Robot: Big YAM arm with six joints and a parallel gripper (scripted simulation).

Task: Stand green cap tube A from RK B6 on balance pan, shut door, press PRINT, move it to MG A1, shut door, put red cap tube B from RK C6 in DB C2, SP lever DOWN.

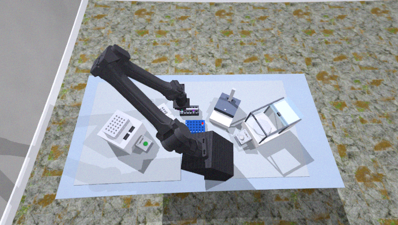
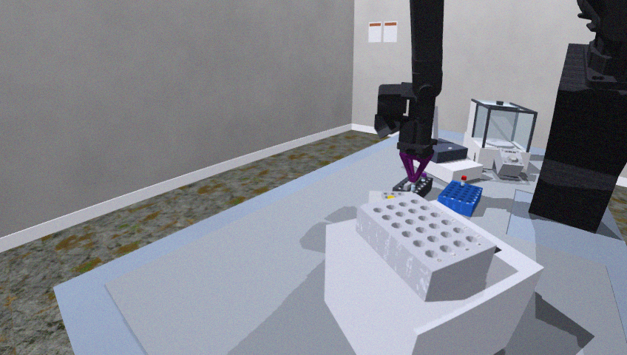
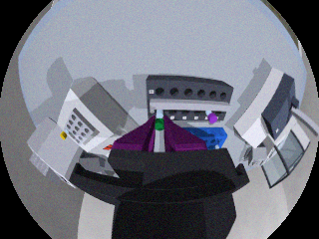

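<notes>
Right now the magnet block is 1 cm ahead of my hand, 5 cm to the right of it and 5 cm below it. Round my hand: blue rack RK 11 cm behind, 8 cm to the right, 5 cm below; SP lever 6 cm ahead, 32 cm to the right, 8 cm above; dry block 4 cm behind, 12 cm to the left, 4 cm below.
</notes>
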